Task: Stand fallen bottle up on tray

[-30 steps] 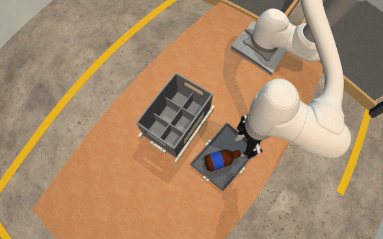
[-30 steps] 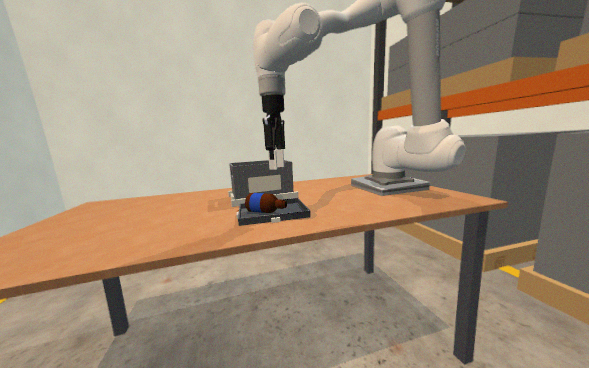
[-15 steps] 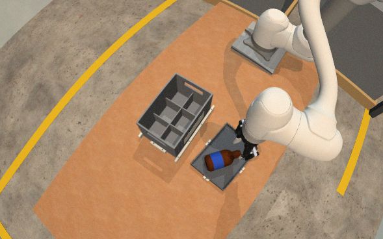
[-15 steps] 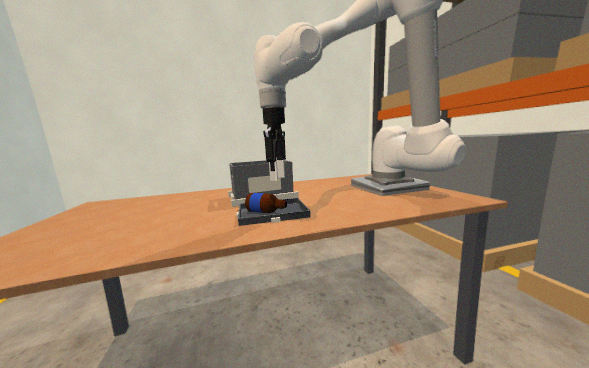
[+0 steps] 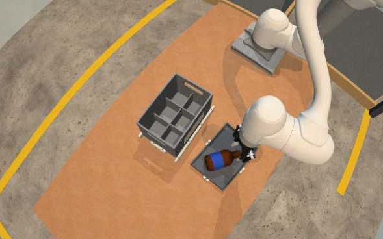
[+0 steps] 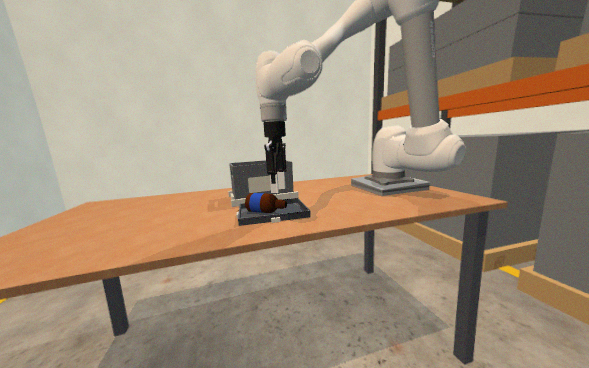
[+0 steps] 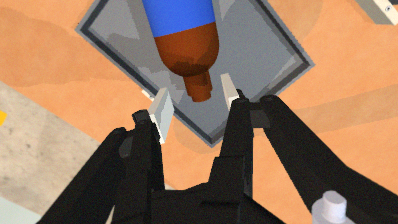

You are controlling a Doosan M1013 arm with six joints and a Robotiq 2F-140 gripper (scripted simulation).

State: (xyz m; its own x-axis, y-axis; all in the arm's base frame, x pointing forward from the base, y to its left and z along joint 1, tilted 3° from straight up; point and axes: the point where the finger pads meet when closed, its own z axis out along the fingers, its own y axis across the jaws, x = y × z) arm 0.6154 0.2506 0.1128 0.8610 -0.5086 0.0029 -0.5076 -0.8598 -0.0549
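Now: hand 8 cm above the bottle, 4 cm short of it and 2 cm to the left of it. The rest, counted from my hand: grey crate 29 cm to the right, 5 cm ahead, 4 cm below; then grey tray 11 cm below, 3 cm to the right, 3 cm ahead.
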